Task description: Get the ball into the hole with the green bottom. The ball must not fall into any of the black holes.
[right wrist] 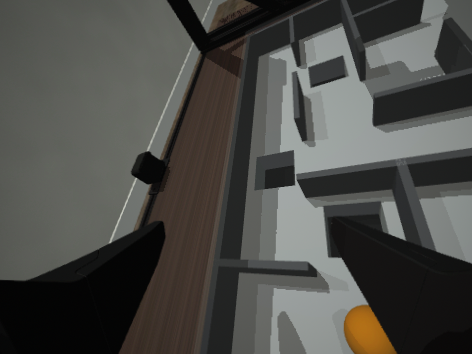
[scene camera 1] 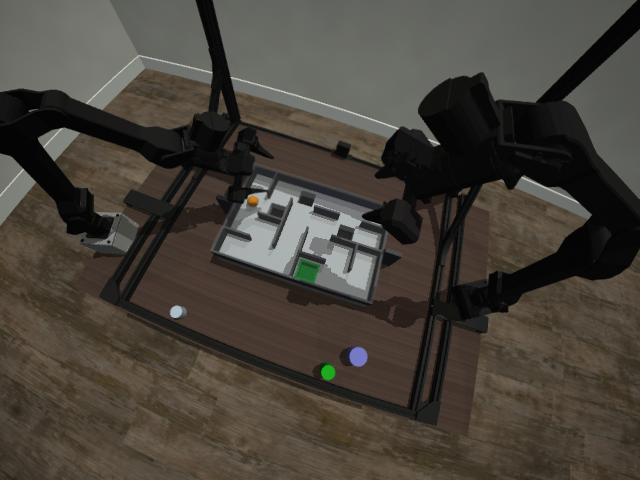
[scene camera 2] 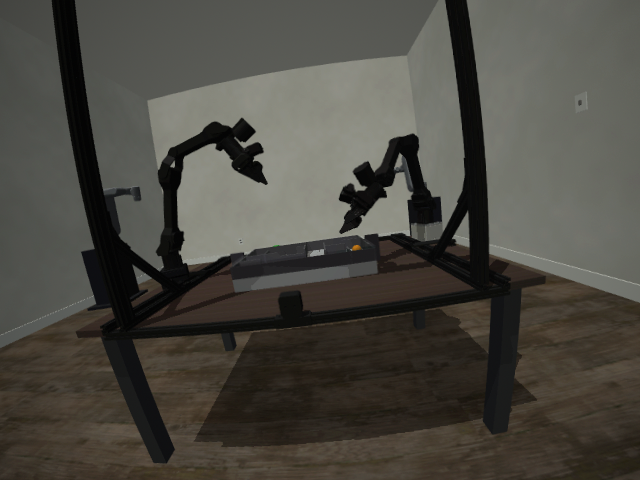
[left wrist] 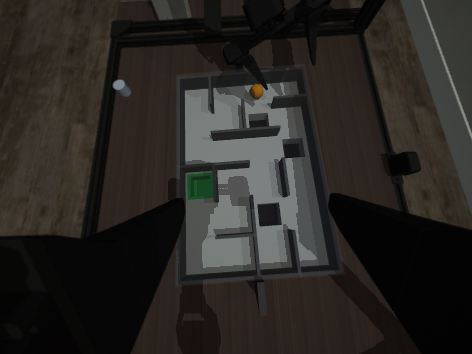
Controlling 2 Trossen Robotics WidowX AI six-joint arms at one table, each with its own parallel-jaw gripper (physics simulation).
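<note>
The maze box (scene camera 1: 248, 264) (scene camera 2: 305, 277) (left wrist: 181, 125) stands on the table. The orange ball (scene camera 1: 252, 200) (scene camera 2: 356, 248) (left wrist: 256, 91) (right wrist: 364, 327) rests on its floor near the end at the left in scene camera 1. The green-bottomed hole (scene camera 1: 307, 271) (left wrist: 201, 186) is by the near long wall. Black holes (scene camera 1: 306, 198) (scene camera 1: 277, 210) (scene camera 1: 345, 231) lie among the inner walls. My right gripper (scene camera 1: 268, 174) (left wrist: 289, 78) (right wrist: 247, 226) is open and empty above the ball's end; one finger partly hides the ball in the right wrist view. My left gripper (scene camera 1: 370, 195) (left wrist: 255, 202) is open and empty, high above the other end.
Handles (scene camera 1: 223, 202) (scene camera 1: 391, 256) stick out from the box's short ends. A white cylinder (scene camera 1: 177, 312) (left wrist: 121, 88), a purple cylinder (scene camera 1: 357, 356) and a green cylinder (scene camera 1: 327, 372) stand near the table's front. A small black block (scene camera 1: 342, 149) (scene camera 2: 290, 304) sits on the far rail in scene camera 1.
</note>
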